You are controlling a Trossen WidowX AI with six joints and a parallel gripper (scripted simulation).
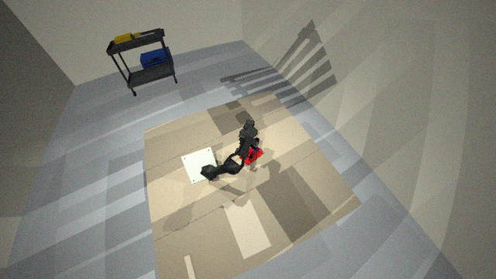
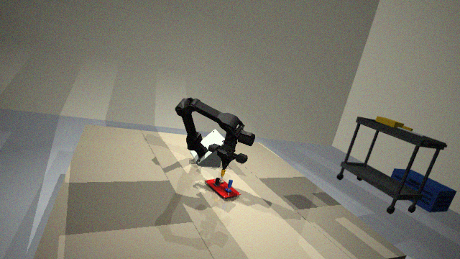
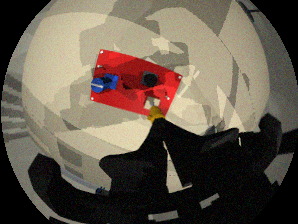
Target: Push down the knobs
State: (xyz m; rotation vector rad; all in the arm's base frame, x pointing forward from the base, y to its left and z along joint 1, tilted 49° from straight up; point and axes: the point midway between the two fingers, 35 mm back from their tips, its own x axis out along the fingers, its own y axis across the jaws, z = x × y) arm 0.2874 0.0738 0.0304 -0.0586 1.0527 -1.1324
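My gripper tip is 20 mm above the yellow knob. Also, from my gripper tip: blue knob: 80 mm ahead, 10 mm to the left, 30 mm below.
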